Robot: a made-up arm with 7 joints.
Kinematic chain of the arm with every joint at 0, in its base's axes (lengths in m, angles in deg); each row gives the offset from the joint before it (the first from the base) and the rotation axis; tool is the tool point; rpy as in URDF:
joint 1: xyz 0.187 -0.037 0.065 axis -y
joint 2: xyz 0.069 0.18 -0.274 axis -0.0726 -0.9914 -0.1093
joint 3: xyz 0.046 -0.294 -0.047 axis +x
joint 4: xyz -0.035 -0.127 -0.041 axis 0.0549 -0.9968 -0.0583
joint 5: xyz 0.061 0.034 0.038 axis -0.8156 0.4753 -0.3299
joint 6: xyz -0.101 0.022 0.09 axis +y
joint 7: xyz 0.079 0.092 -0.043 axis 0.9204 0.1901 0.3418
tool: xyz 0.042 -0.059 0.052 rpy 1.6 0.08 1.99
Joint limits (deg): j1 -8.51..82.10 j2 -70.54..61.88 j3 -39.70..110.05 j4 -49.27..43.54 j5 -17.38..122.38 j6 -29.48..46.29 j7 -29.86..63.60
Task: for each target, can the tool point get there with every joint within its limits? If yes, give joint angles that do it. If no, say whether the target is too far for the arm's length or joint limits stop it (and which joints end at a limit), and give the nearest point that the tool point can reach.
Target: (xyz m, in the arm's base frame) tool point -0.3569 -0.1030 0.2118
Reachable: no: joint limits stop it (at a limit: joint 1, joint 2, joint 5, joint 6, joint 7) | nearest point 0.0672 -0.1410 -0.1183 | short by 0.539 m
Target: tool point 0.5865 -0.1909 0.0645
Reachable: yes | joints 63.65 -32.89 0.08 28.93 61.98 2.20 28.84
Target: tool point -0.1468 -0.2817 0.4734
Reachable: no: joint limits stop it (at a limit: joint 1, joint 2, joint 3, joint 5, joint 6, joint 7) | nearest point 0.3295 -0.1947 0.2220 | short by 0.546 m
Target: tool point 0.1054 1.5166 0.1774
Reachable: no: too far | nearest point 0.4364 0.0759 0.1051 | short by 1.480 m
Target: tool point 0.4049 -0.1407 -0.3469
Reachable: yes | joints 18.20 -56.60 83.65 12.75 65.59 10.04 17.61
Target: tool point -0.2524 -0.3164 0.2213
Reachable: no: joint limits stop it (at a limit: joint 1, joint 2, joint 5, joint 6, joint 7) | nearest point 0.0863 -0.1998 -0.1040 | short by 0.484 m
